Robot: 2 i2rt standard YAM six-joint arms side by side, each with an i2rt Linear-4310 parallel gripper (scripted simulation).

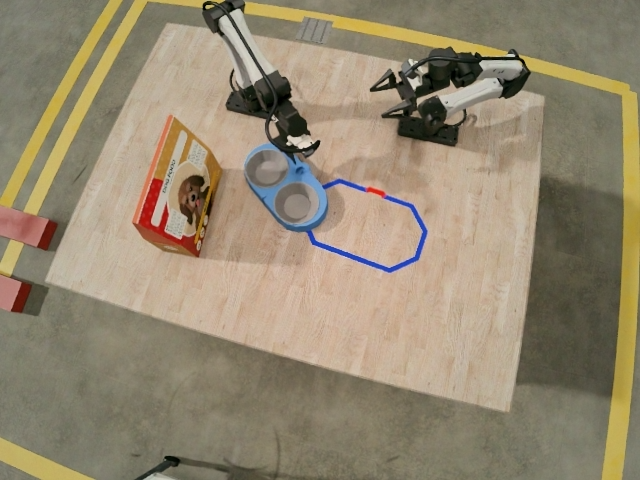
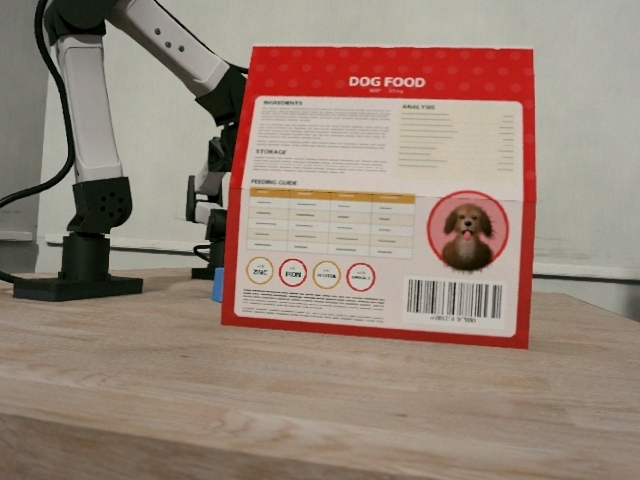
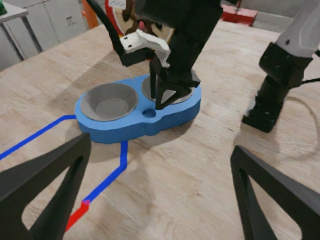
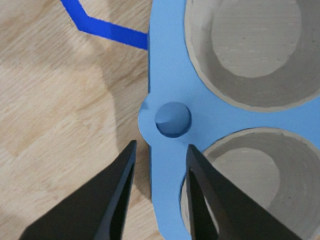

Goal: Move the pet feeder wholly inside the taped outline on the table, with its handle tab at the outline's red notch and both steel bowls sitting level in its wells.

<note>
The pictures show: the left gripper, the right gripper, a blue pet feeder and a dog food box.
The left gripper also shows in image 3. The right gripper also shows in image 3.
</note>
